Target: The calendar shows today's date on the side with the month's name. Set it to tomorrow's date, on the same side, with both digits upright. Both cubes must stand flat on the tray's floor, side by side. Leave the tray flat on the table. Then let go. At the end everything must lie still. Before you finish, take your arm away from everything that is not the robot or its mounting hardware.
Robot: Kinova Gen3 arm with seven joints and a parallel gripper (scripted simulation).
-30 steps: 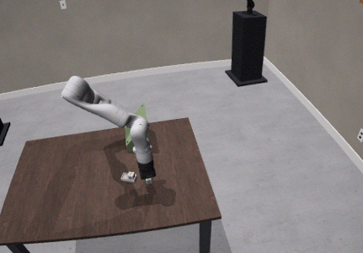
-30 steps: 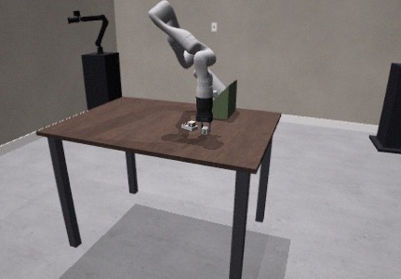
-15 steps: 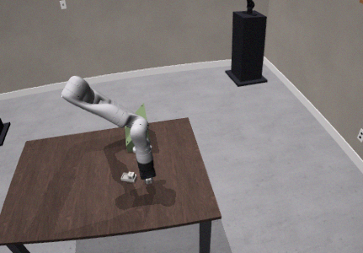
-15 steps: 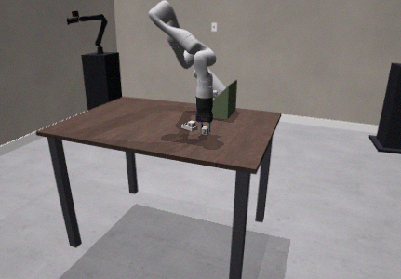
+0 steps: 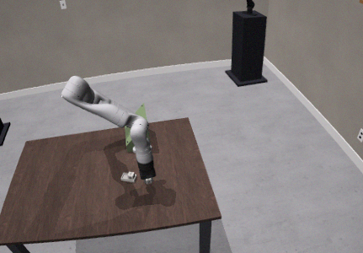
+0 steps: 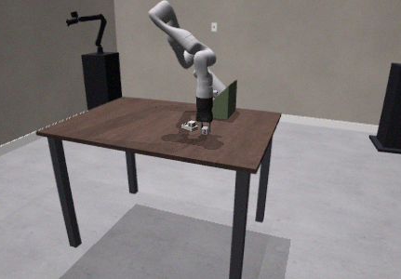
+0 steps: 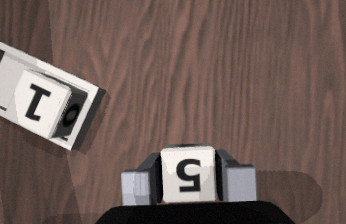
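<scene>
Now: the white cube 40 mm behind my hand and 80 mm to the right of it. Also, from my hand: white calendar tray (50 mm behind, 100 mm to the right, 20 mm below); then digit cube (10 mm below).
</scene>
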